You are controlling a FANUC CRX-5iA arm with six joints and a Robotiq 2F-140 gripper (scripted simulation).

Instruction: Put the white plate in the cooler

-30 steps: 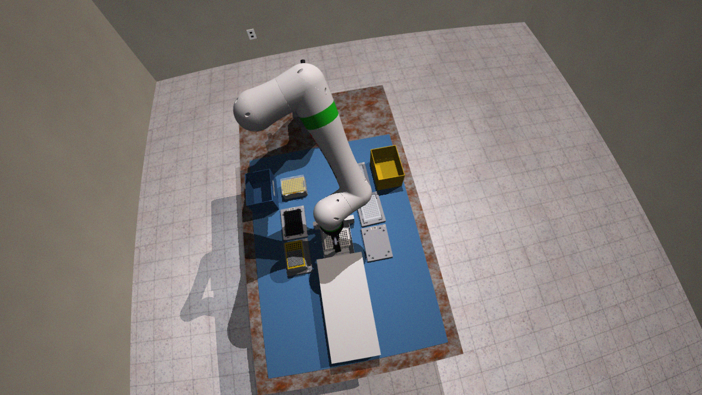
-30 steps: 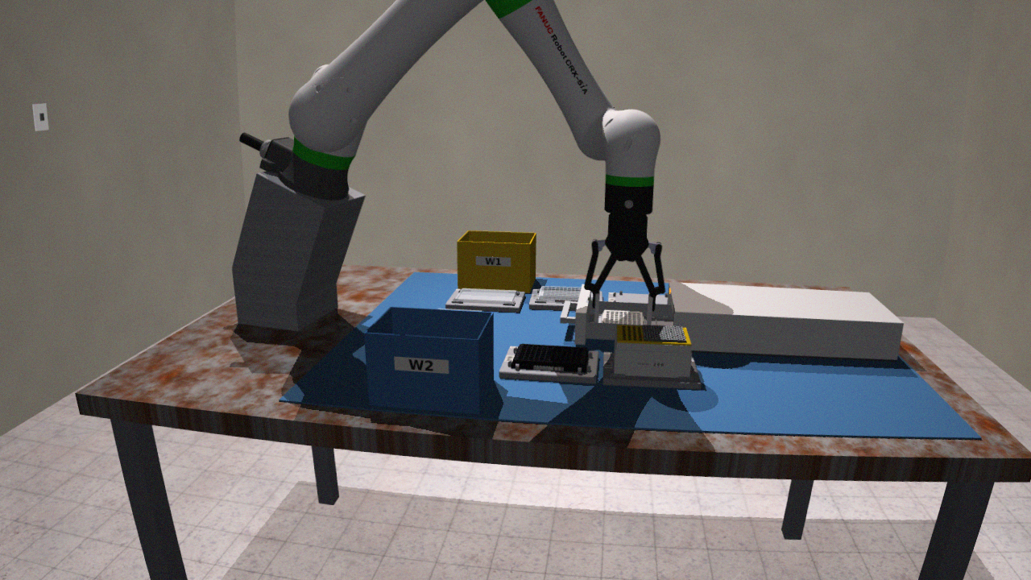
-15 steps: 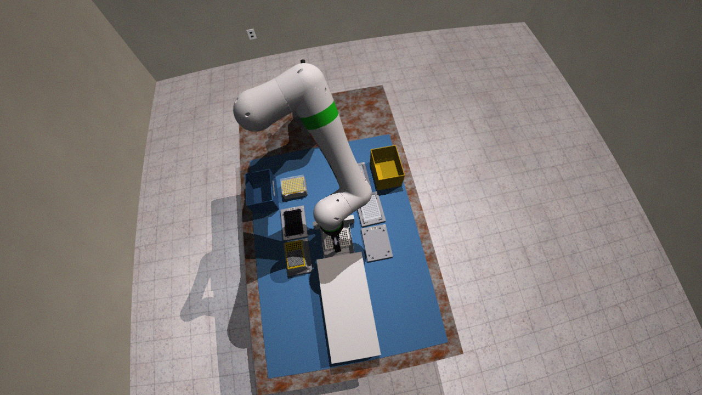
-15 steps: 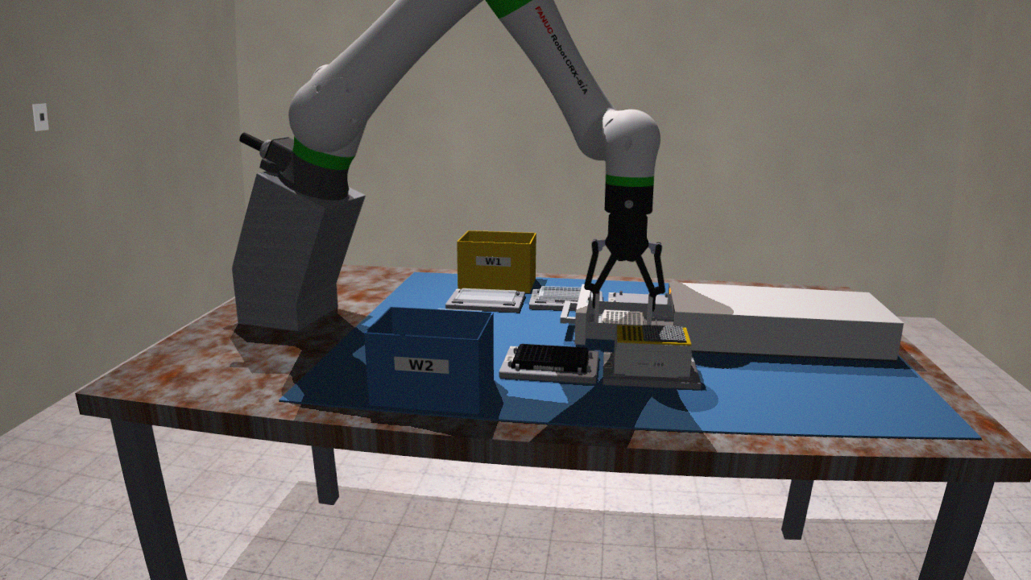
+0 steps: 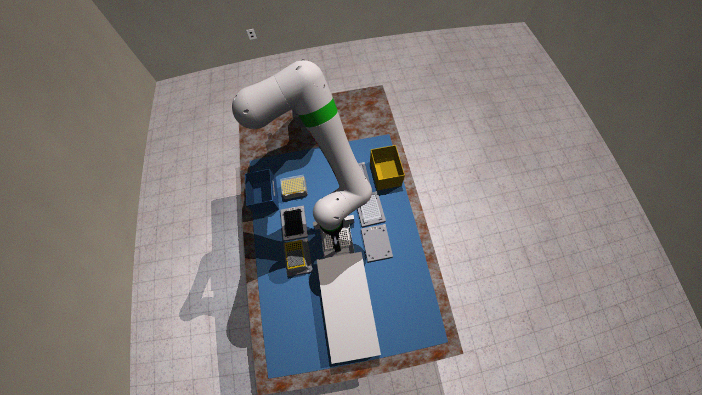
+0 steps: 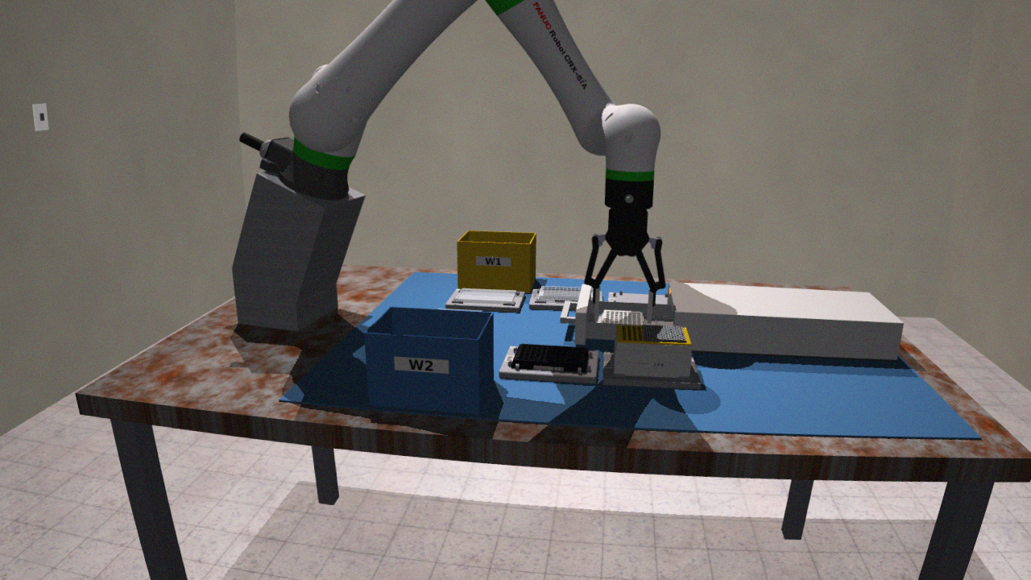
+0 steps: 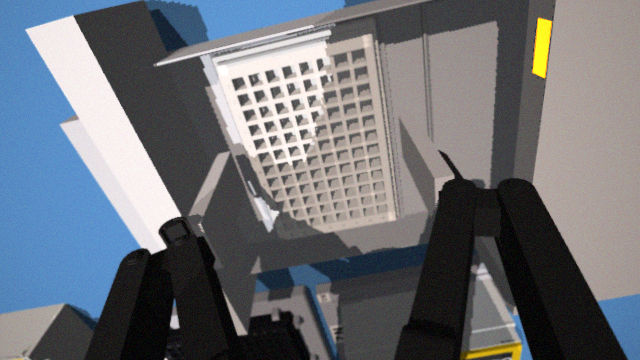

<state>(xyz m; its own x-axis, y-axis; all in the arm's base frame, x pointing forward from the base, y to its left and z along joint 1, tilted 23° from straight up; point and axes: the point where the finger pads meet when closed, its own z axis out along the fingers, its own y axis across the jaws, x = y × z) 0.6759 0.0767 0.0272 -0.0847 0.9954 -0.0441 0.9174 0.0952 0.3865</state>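
My hand is 30 mm above the white plate. Round my hand: cooler CD (170 mm ahead, 20 mm to the left, 20 mm below); grey nest N1 (30 mm ahead, 190 mm to the left, 40 mm below); grey drawer (30 mm ahead, 30 mm below).
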